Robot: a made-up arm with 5 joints.
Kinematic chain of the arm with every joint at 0, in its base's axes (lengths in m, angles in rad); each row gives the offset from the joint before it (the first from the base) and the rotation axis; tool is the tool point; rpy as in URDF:
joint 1: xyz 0.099 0 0.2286 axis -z
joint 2: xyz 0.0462 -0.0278 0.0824 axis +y
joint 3: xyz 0.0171 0 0.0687 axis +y
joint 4: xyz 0.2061 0 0.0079 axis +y
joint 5: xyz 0.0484 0.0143 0 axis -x
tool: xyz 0 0 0 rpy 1.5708 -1.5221 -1.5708
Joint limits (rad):
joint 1: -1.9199..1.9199
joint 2: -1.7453..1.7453
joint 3: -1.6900..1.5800
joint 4: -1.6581..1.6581
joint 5: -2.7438..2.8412
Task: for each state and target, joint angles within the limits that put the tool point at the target. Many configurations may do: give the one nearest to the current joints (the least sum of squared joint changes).
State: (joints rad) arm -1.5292 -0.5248 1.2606 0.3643 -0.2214
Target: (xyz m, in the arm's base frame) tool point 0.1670 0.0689 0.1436
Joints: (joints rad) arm -0.9319 -0.3351 1.5800 0.6928 -0.2214
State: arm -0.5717 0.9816 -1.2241 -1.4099 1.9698
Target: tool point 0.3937 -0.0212 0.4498
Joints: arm 0.0261 0.9687 -1.2621 -1.5354 1.9698
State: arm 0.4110 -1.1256 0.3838 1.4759 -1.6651
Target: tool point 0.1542 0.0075 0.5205
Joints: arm -0.3798 -1.5674 0.1789 1.6380 -1.6651
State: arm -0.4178 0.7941 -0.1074 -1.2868 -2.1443
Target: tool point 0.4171 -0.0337 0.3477
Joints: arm 0.0633 0.5530 -0.2455 -1.3610 -2.1443
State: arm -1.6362 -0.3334 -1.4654 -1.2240 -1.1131
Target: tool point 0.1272 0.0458 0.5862
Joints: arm -1.2726 0.1070 -1.4949 -1.6581 -1.1131
